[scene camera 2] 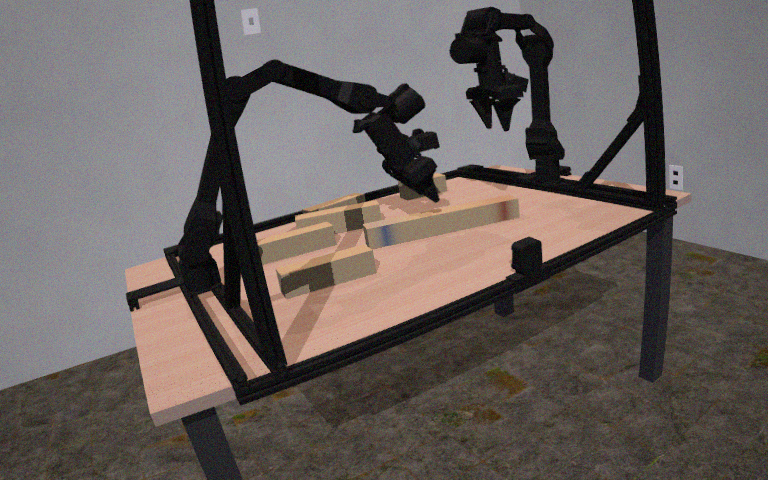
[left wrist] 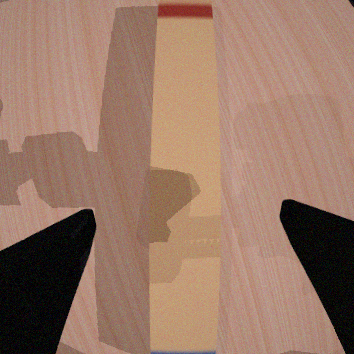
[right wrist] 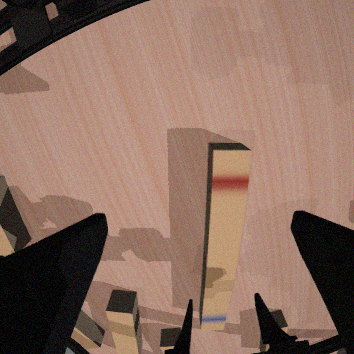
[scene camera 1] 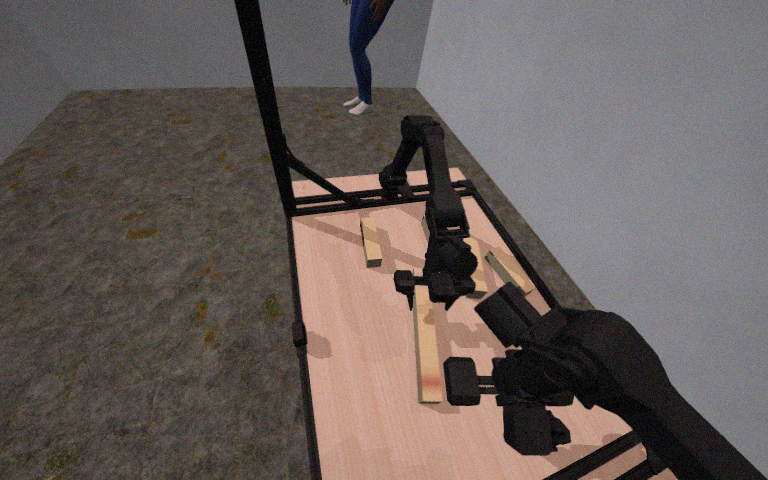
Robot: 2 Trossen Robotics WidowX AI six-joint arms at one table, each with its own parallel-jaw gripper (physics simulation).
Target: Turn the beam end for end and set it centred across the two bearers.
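Places are measured from the left arm's base along level axes (x right, y ahead, z up), in metres.
Where they show: left gripper, fingertip midpoint: (scene camera 2: 429, 197) (left wrist: 189, 214) (right wrist: 223, 296) (scene camera 1: 428, 309); right gripper, fingertip midpoint: (scene camera 2: 497, 129) (right wrist: 201, 222) (scene camera 1: 483, 390); left arm's base, link origin: (scene camera 2: 202, 287) (scene camera 1: 388, 194); right arm's base, link origin: (scene camera 2: 548, 180).
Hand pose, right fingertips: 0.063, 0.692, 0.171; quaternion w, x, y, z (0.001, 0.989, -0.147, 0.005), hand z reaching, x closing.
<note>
Each offset is from my right fingertips to the top centre of the thing, as dx, dy, dz. Level surfaces: height alone.
The long wooden beam @(-0.003, -0.177, -0.146) (scene camera 1: 428, 350) (scene camera 2: 447, 222) (left wrist: 185, 100) (right wrist: 229, 225) lies on the table, its blue band towards the left arm's base and its red band towards the right arm's. Two parallel blocks, apparently the bearers, lie apart beyond its blue end: one @(+0.064, -0.484, -0.146) (scene camera 1: 370, 242) (scene camera 2: 351, 266) (right wrist: 277, 318), the other @(-0.158, -0.460, -0.146) (scene camera 1: 425, 226) (scene camera 2: 300, 242) (right wrist: 171, 337) mostly hidden in scene camera 1. My left gripper (scene camera 1: 429, 304) (scene camera 2: 434, 198) (left wrist: 189, 214) (right wrist: 223, 296) is open above the beam's middle, fingertips either side. My right gripper (scene camera 2: 497, 126) (right wrist: 201, 222) is open, high above the table.
More blocks lie near the wall-side rail: one @(-0.226, -0.323, -0.140) (scene camera 1: 477, 277) (scene camera 2: 317, 219) (right wrist: 122, 327), a slanted one @(-0.342, -0.278, -0.146) (scene camera 1: 512, 271) (right wrist: 90, 330), and one @(-0.330, -0.010, -0.143) (scene camera 2: 438, 185) (right wrist: 10, 225) behind the left gripper in scene camera 2. A black frame (scene camera 2: 218, 130) borders the table @(dz -0.190) (scene camera 2: 453, 283).
</note>
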